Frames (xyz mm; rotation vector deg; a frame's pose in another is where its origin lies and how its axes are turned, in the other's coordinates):
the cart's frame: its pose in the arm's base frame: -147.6 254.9 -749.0 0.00 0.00 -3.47
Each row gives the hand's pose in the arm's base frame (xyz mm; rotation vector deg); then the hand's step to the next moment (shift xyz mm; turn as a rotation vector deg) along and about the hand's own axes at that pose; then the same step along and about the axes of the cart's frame.
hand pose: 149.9 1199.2 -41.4 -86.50 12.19 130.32
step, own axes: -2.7 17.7 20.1 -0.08 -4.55 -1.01
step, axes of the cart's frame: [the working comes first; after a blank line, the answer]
step, axes of the arm's base frame: -23.4 -9.9 9.0 2.74 3.77 0.08

-22.7 -11.3 9.0 2.51 3.93 0.08
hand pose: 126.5 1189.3 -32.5 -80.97 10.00 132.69
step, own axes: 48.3 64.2 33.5 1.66 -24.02 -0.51
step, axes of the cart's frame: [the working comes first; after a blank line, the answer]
step, axes of the arm's base frame: -73.1 -33.6 -33.2 9.69 22.03 0.92

-70.9 -37.9 -33.2 8.34 22.57 0.92
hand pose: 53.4 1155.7 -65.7 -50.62 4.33 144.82
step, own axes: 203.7 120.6 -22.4 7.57 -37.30 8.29
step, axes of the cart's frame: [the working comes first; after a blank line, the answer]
step, axes of the arm's base frame: -180.3 -29.9 -152.1 6.38 38.01 5.62

-178.2 -40.8 -152.1 4.07 38.33 5.62
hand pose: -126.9 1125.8 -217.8 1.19 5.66 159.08
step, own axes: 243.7 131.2 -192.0 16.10 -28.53 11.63
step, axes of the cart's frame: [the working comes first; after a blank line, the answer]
step, axes of the arm's base frame: -279.5 -48.3 -181.7 -4.62 33.09 9.59

-276.1 -65.2 -181.7 -6.61 32.75 9.59
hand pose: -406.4 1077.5 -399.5 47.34 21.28 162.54
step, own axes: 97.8 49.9 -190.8 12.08 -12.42 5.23
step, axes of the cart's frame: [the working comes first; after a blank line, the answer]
step, axes of the arm's base frame: -189.9 -62.2 -92.3 -6.15 15.57 6.87

-185.8 -73.6 -92.3 -7.08 15.17 6.87
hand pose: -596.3 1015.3 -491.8 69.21 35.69 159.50
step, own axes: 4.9 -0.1 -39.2 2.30 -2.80 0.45
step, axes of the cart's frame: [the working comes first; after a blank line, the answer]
step, axes of the arm's base frame: -31.2 -12.4 -20.8 -1.61 3.18 0.81

-30.4 -14.3 -20.8 -1.80 3.07 0.81
